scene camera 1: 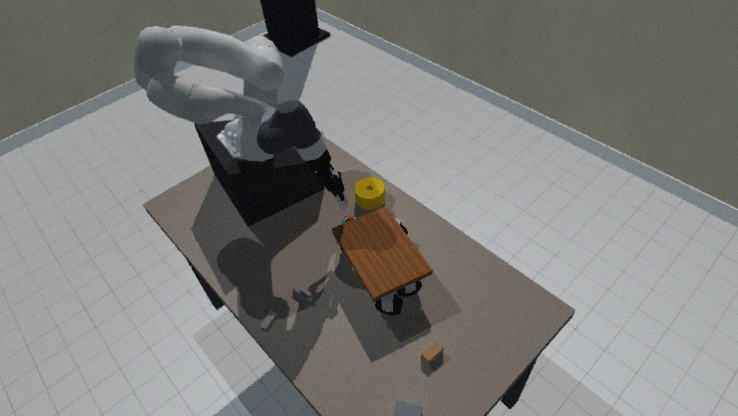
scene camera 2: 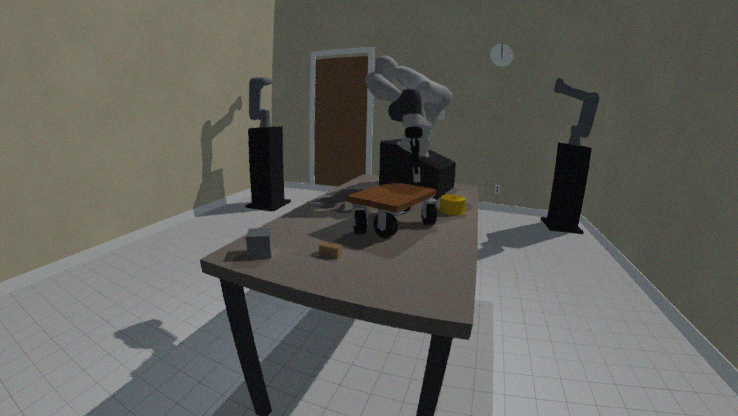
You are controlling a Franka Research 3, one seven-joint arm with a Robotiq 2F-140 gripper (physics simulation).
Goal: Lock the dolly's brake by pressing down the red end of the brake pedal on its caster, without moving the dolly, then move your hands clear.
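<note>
The dolly [scene camera 1: 383, 253] [scene camera 2: 392, 196], a wooden board on black casters, stands on the table. In scene camera 1 a small red pedal end [scene camera 1: 349, 218] with a bit of green beside it shows at the dolly's corner nearest the robot base. Whether the pedal is pressed down is too small to tell, and the pedal does not show in scene camera 2. My gripper [scene camera 1: 343, 203] [scene camera 2: 416, 176] is shut and empty. Its fingertips are above and a little to the robot-base side of the red end, apart from it.
A yellow cylinder [scene camera 1: 370, 193] [scene camera 2: 452, 205] stands close beside the dolly and gripper. An orange block [scene camera 1: 432, 353] [scene camera 2: 330, 251] and a grey cube [scene camera 1: 407, 408] [scene camera 2: 258, 243] lie toward the table's far end from the robot. The black robot base [scene camera 1: 258, 193] [scene camera 2: 444, 173] stands behind the gripper.
</note>
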